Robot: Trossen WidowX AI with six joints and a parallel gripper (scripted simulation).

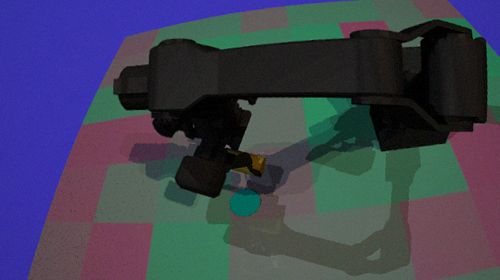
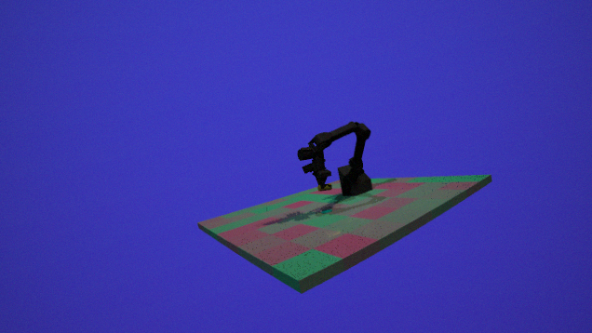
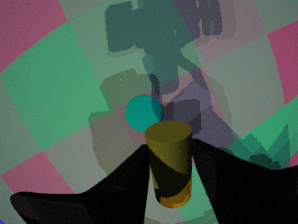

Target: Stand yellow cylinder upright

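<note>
Now: gripper tip 13 cm above the cyan circle and 1 cm to the right of it. Round my gripper tip: yellow tall cylinder (2 cm behind).
</note>
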